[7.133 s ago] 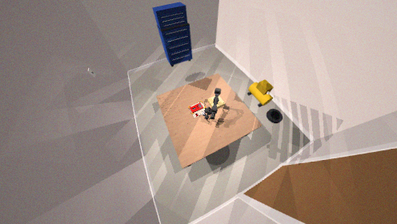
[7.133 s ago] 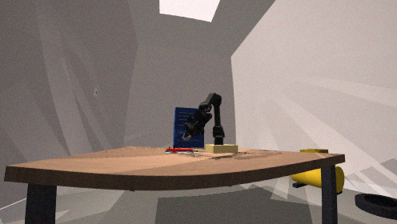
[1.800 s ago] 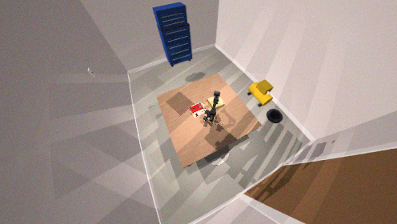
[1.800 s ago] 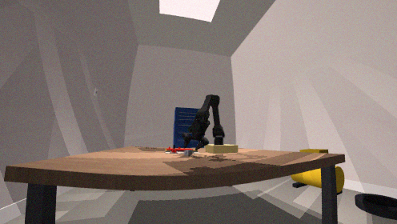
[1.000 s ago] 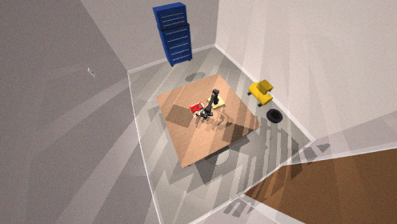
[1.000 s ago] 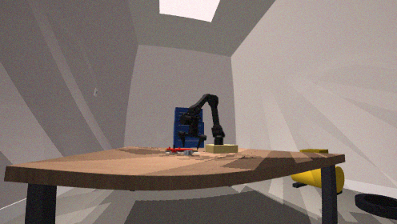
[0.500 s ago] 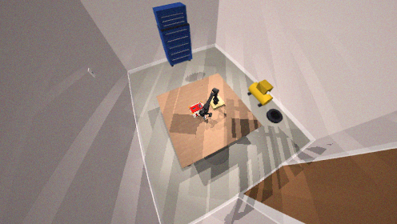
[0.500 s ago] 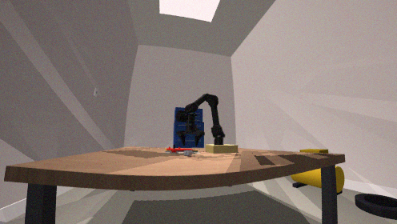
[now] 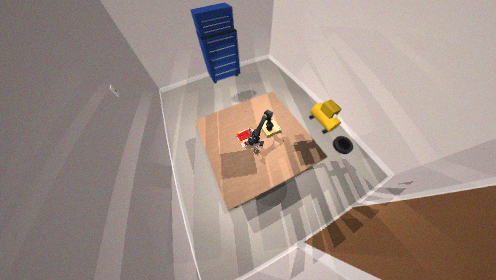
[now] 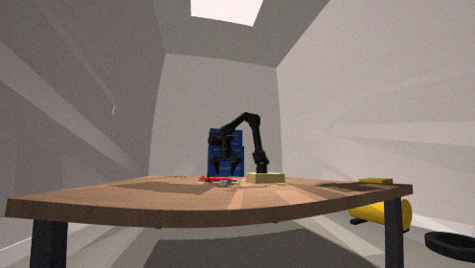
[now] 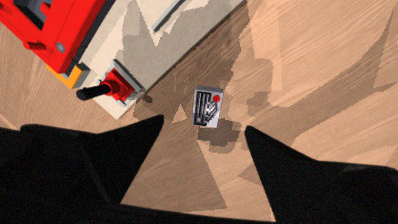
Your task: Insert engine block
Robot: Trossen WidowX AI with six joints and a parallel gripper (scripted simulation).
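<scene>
My gripper tip is 10 mm to the left of the grey engine block and 40 mm above it. Also, from my gripper tip: grey base plate: 20 mm ahead, 200 mm to the right, 40 mm below.
</scene>
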